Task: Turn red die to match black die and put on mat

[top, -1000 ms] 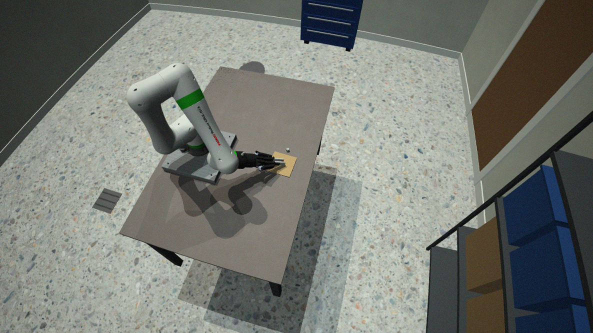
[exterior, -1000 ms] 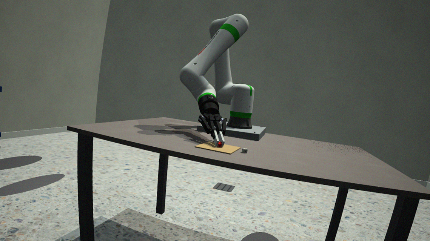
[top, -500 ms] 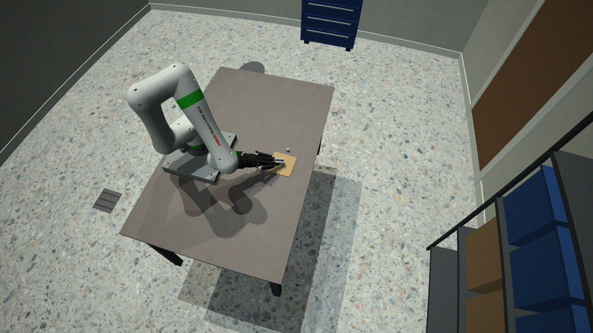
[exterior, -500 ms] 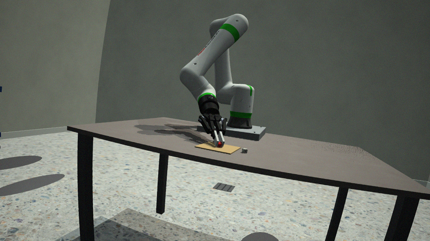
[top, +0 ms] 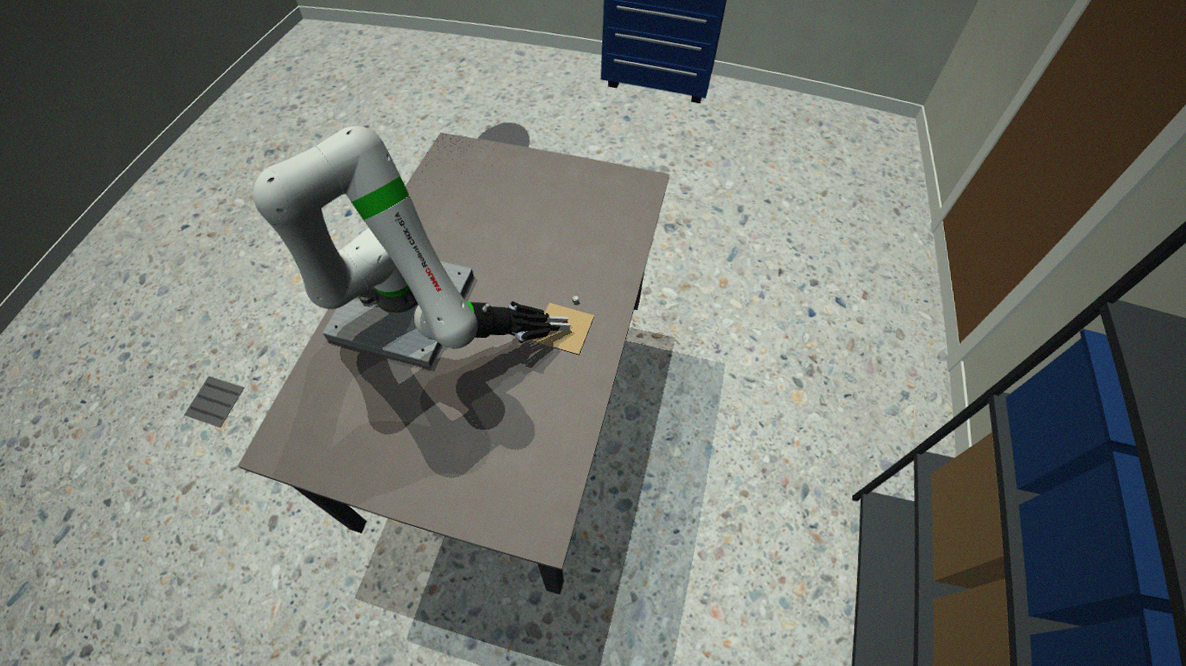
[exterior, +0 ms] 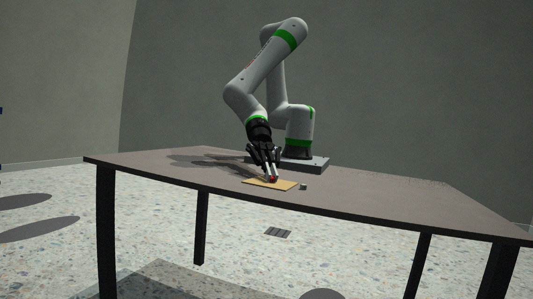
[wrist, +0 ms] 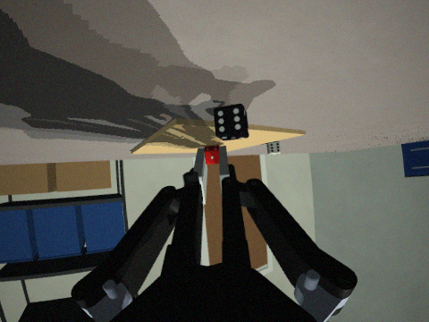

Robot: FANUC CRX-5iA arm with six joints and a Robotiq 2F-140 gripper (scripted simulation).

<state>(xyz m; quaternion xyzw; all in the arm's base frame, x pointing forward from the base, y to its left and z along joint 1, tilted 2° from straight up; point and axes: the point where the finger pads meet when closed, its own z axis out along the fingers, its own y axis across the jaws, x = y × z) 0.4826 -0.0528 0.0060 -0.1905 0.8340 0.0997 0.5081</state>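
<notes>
My gripper is now 20 mm short of the tan mat, 10 mm to the right of it and 30 mm above it. Also, from my hand: red die: 20 mm ahead, 10 mm to the left, 20 mm below; white die: 40 mm ahead, 110 mm to the left, 30 mm below; black die: 90 mm behind, 20 mm to the right, 30 mm below.
</notes>
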